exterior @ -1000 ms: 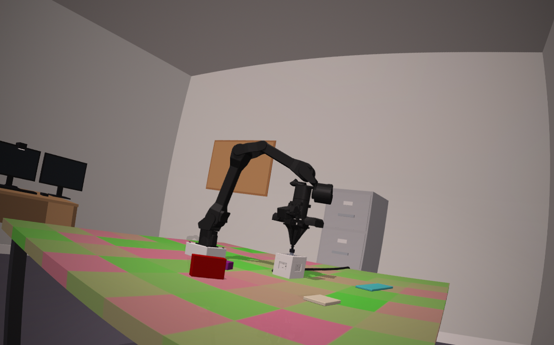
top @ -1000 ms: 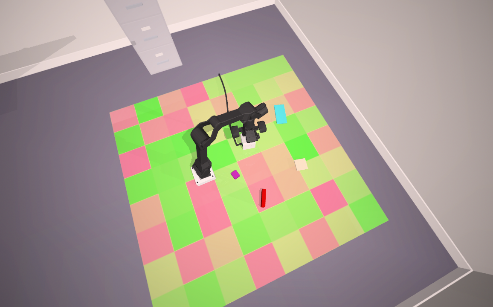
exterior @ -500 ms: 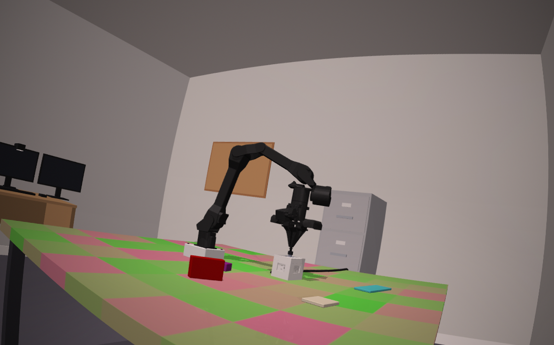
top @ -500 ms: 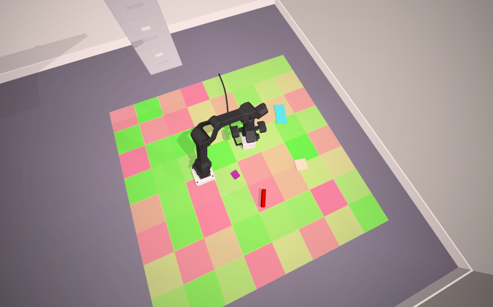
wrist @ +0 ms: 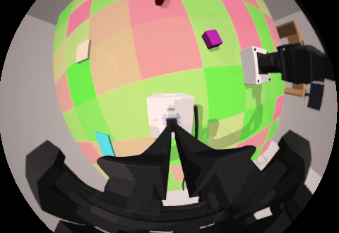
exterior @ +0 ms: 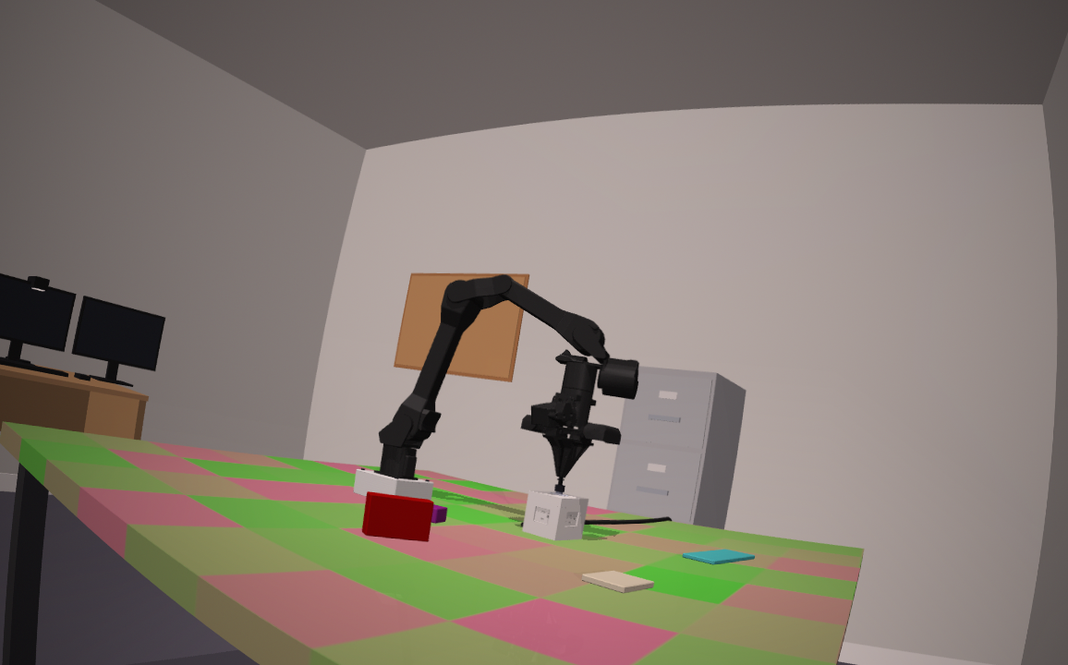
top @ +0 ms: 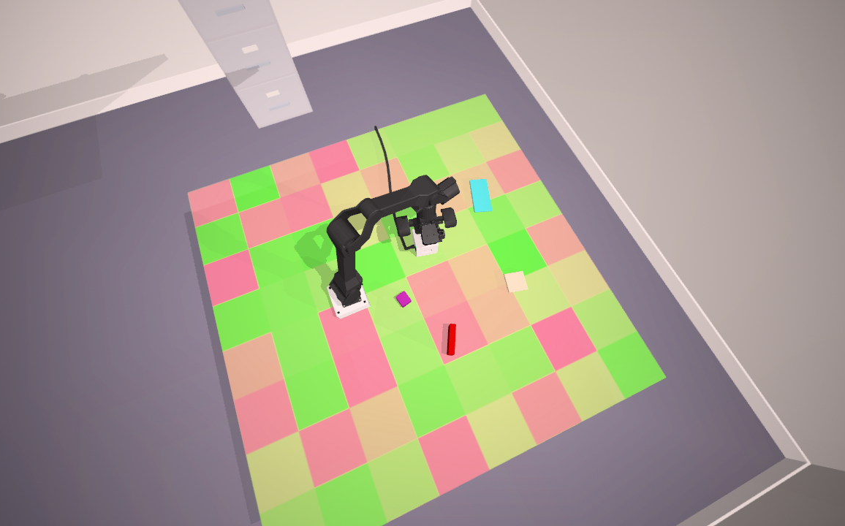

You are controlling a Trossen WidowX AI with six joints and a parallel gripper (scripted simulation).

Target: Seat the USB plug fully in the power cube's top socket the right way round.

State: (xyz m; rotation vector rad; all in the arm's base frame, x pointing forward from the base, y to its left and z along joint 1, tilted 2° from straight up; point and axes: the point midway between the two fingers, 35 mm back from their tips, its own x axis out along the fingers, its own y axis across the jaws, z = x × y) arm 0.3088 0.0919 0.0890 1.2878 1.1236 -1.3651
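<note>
Right now my gripper tip is 2 cm above the dark USB plug. Round my gripper tip: red block: 35 cm to the right, 8 cm below, 5 cm behind; then cyan card: 28 cm ahead, 12 cm to the left, 10 cm below; then purple cube: 16 cm to the right, 14 cm behind, 10 cm below.
</note>
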